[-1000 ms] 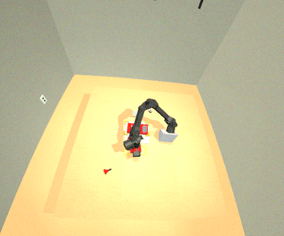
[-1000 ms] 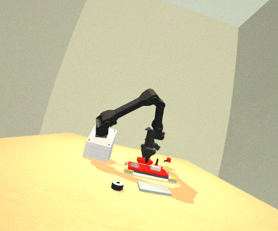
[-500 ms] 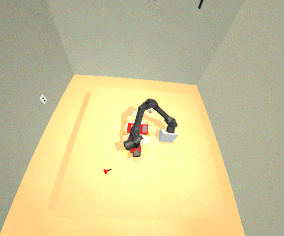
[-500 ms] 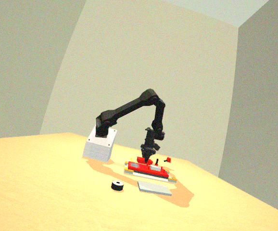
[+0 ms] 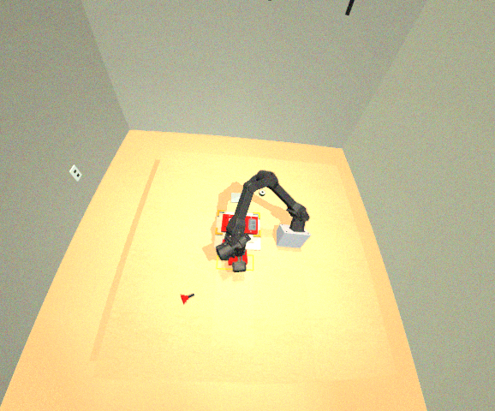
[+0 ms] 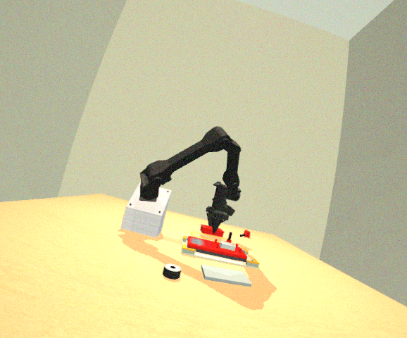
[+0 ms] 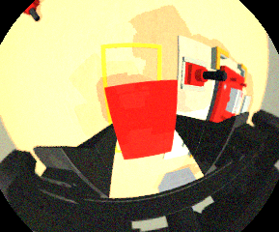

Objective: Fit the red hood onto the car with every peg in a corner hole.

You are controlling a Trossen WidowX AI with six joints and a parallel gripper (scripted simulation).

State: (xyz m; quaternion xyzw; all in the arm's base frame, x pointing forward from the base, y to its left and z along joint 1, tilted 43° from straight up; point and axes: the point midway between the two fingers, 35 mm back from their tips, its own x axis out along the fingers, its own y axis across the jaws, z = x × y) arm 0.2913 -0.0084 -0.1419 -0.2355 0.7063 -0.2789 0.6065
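The grey engine block lies 200 mm to the right of my gripper tip, 10 mm below it and 10 mm ahead of it. Also, from my gripper tip: black wheel 420 mm to the right, 190 mm behind, 20 mm below; red hood 10 mm above.
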